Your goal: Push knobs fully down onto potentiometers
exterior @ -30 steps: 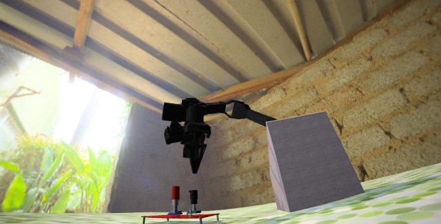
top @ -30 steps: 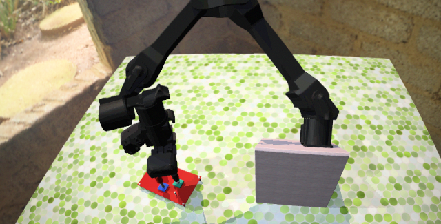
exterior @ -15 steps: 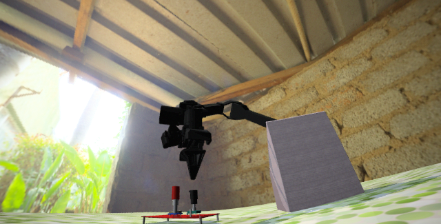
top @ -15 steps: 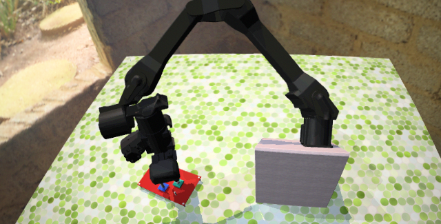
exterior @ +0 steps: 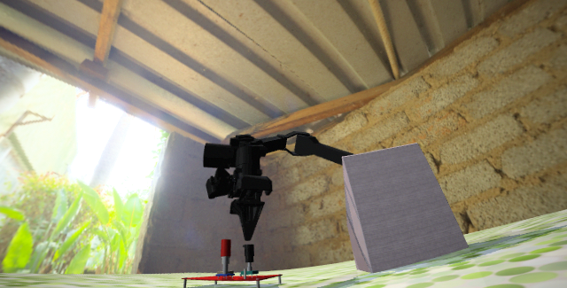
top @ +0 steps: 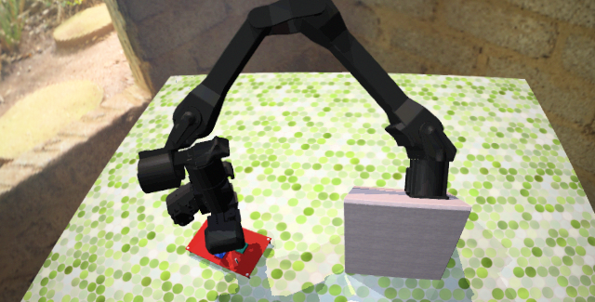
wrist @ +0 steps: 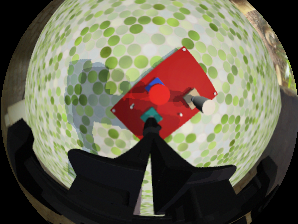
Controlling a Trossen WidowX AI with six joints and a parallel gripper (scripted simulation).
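Now: the black knob 2 cm below my gripper tip.
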